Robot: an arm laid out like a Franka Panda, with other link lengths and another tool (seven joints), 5 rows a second.
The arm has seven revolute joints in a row. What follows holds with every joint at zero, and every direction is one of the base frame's.
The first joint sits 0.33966 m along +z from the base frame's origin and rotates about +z.
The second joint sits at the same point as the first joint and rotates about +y.
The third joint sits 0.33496 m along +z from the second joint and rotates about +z.
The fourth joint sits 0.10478 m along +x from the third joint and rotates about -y.
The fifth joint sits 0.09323 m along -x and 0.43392 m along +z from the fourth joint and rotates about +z.
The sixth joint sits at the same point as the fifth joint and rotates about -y.
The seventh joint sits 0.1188 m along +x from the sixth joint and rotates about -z.
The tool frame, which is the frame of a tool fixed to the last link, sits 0.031 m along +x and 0.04 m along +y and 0.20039 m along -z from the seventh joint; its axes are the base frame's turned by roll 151.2, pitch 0 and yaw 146 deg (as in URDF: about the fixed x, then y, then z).
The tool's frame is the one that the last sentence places.
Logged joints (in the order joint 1, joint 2, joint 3, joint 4, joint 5, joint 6, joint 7), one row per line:
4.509 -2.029 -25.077 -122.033 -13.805 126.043 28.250
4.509 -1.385 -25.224 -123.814 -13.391 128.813 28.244
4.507 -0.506 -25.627 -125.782 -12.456 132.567 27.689
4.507 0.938 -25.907 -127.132 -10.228 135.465 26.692
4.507 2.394 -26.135 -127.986 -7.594 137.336 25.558
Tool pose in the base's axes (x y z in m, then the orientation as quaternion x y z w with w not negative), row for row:
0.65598 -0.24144 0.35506 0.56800 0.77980 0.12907 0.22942
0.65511 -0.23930 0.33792 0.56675 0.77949 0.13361 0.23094
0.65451 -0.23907 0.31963 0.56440 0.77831 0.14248 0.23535
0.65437 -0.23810 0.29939 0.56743 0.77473 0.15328 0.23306
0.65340 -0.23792 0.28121 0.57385 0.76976 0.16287 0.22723
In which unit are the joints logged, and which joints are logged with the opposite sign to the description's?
The joints are logged in degrees. Opposite sign: none.
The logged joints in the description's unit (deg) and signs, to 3 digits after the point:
4.509 -2.029 -25.077 -122.033 -13.805 126.043 28.250
4.509 -1.385 -25.224 -123.814 -13.391 128.813 28.244
4.507 -0.506 -25.627 -125.782 -12.456 132.567 27.689
4.507 0.938 -25.907 -127.132 -10.228 135.465 26.692
4.507 2.394 -26.135 -127.986 -7.594 137.336 25.558

